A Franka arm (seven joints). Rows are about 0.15 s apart.
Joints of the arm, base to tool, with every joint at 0 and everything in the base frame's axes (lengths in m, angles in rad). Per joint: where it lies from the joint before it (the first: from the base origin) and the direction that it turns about. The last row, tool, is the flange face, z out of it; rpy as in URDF.
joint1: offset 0 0 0.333 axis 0 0 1
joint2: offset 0 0 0 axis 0 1 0
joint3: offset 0 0 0.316 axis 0 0 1
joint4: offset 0.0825 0 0 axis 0 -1 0
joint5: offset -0.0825 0 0.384 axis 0 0 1
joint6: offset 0 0 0 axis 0 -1 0
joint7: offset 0.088 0 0 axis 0 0 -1
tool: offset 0 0 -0.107 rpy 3.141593 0 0
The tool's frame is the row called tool.
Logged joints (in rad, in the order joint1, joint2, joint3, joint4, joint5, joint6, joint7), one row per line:
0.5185 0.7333 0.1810 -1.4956 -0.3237 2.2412 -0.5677
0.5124 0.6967 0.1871 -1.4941 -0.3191 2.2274 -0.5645
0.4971 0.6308 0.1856 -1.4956 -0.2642 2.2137 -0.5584
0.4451 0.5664 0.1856 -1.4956 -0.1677 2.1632 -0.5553
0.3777 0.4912 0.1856 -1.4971 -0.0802 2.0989 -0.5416
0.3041 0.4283 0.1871 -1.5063 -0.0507 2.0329 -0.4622
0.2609 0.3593 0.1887 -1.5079 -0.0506 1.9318 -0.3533
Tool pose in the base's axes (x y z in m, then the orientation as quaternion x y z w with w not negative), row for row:
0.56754 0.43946 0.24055 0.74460 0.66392 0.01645 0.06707
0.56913 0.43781 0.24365 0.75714 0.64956 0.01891 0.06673
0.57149 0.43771 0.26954 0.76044 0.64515 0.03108 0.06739
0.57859 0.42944 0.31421 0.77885 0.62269 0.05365 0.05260
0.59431 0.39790 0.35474 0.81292 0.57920 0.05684 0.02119
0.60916 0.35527 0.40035 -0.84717 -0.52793 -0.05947 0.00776
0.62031 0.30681 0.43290 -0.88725 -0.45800 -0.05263 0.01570
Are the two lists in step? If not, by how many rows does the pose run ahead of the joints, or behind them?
The pose runs 1 row behind the joints: the pose in row i belongs to the joints in row i - 1.
